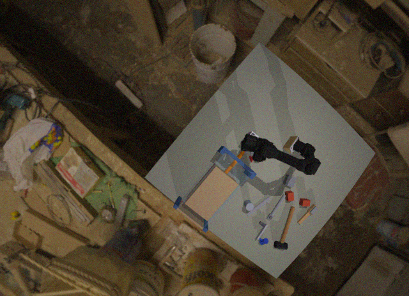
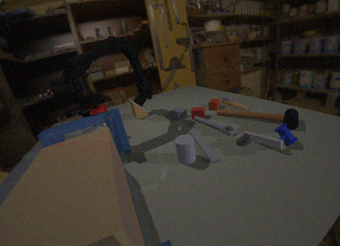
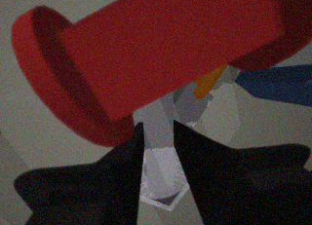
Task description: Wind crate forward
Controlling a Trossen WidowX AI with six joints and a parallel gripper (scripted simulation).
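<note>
Now: gripper tip 20 mm below the red-knobbed handle, 10 mm to the right of it and 10 mm short of it. Round my gripper tip: grey winch: 60 mm below, 50 mm behind, 40 mm to the right; then blue steel frame: 120 mm ahead, 20 mm above, 10 mm to the right; then red knob: 50 mm above, 40 mm ahead, 30 mm to the left.
</note>
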